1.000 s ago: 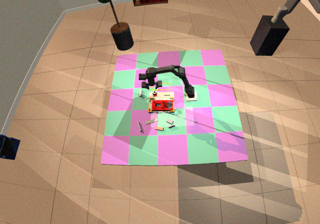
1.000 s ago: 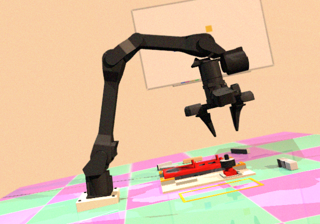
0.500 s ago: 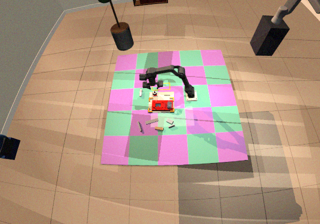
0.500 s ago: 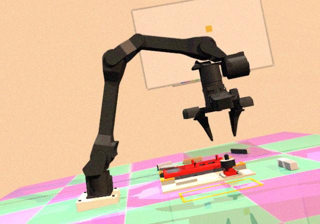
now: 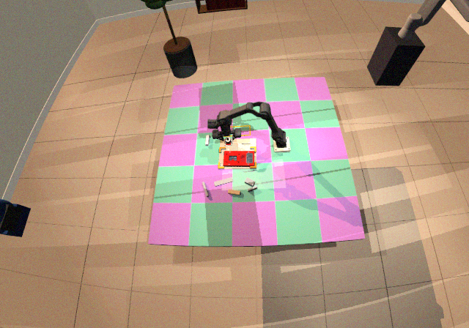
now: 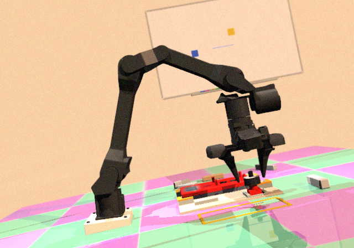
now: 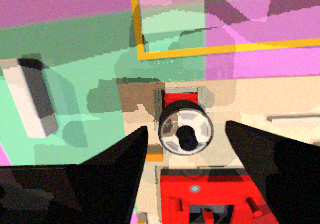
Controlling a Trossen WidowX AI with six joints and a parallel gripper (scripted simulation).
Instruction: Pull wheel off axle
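The wheel is right at my gripper tip.
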